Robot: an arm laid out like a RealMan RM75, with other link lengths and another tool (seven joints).
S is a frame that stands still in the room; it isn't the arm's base.
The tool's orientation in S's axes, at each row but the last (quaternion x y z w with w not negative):
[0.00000 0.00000 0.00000 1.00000]
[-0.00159 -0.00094 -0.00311 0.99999]
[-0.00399 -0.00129 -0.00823 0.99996]
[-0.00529 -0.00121 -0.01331 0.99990]
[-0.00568 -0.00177 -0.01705 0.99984]
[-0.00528 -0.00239 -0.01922 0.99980]
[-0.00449 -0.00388 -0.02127 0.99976]
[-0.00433 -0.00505 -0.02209 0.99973]
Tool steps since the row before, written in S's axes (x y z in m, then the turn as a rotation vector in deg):
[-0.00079 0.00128 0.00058 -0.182 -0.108 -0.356]
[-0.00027 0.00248 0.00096 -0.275 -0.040 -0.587]
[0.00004 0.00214 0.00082 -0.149 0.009 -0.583]
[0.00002 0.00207 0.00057 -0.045 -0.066 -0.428]
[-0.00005 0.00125 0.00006 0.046 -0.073 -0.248]
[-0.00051 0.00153 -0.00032 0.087 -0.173 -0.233]
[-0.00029 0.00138 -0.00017 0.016 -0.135 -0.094]
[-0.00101 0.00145 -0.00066 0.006 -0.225 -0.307]
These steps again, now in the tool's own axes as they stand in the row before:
[-0.00079 0.00128 0.00058 -0.182 -0.108 -0.356]
[-0.00028 0.00248 0.00097 -0.276 -0.040 -0.587]
[0.00001 0.00213 0.00084 -0.151 0.011 -0.583]
[-0.00003 0.00206 0.00059 -0.044 -0.063 -0.429]
[-0.00009 0.00125 0.00007 0.048 -0.069 -0.249]
[-0.00057 0.00151 -0.00030 0.092 -0.167 -0.235]
[-0.00035 0.00137 -0.00016 0.021 -0.133 -0.095]
[-0.00108 0.00141 -0.00064 0.013 -0.222 -0.309]

